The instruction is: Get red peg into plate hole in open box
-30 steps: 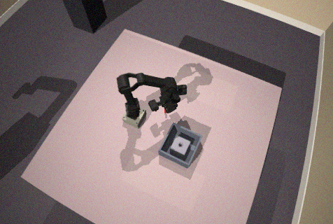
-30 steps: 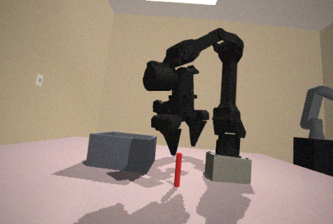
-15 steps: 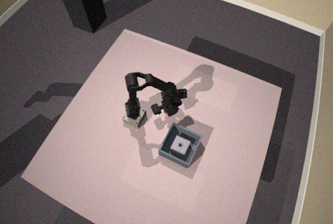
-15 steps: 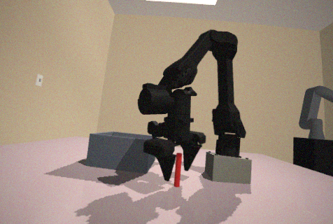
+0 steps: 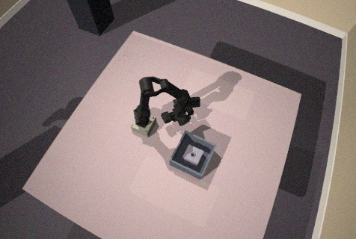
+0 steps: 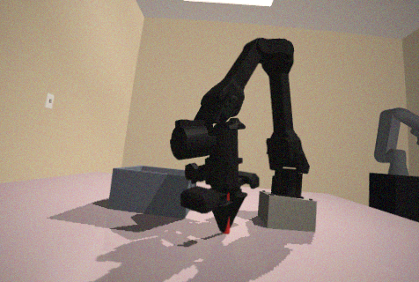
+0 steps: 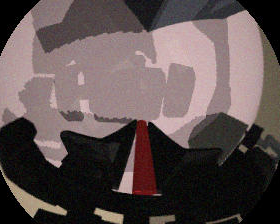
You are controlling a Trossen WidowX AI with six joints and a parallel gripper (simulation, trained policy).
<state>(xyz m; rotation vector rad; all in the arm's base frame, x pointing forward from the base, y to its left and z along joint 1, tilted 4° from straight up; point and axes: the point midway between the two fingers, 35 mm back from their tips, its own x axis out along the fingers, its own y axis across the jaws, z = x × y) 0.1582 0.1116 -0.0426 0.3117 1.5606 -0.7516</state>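
My gripper tip is now 18 cm short of the grey box, 16 cm to the left of it and 2 cm below it. From my gripper tip the other things lie so: red peg (3 cm above, 1 cm to the left).
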